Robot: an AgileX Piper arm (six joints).
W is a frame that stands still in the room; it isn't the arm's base.
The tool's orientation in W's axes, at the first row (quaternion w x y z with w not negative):
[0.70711, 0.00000, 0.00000, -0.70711]
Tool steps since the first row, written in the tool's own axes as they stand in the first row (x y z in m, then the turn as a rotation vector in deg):
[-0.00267, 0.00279, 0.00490, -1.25, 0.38, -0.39]
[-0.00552, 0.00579, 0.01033, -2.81, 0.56, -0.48]
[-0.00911, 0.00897, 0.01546, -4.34, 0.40, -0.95]
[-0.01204, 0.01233, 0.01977, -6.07, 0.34, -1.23]
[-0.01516, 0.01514, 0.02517, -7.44, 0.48, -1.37]
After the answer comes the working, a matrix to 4 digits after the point.
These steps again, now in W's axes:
[0.00279, 0.00267, 0.00490, 0.38, 1.25, -0.39]
[0.00579, 0.00552, 0.01033, 0.56, 2.81, -0.48]
[0.00897, 0.00911, 0.01546, 0.40, 4.34, -0.95]
[0.01233, 0.01204, 0.01977, 0.34, 6.07, -1.23]
[0.01514, 0.01516, 0.02517, 0.48, 7.44, -1.37]

The tool's axes in the first row as the columns of a matrix, in W's axes (rounded; the answer above uses it unrounded):
[0.0000, 1.0000, 0.0000]
[-1.0000, 0.0000, 0.0000]
[0.0000, 0.0000, 1.0000]

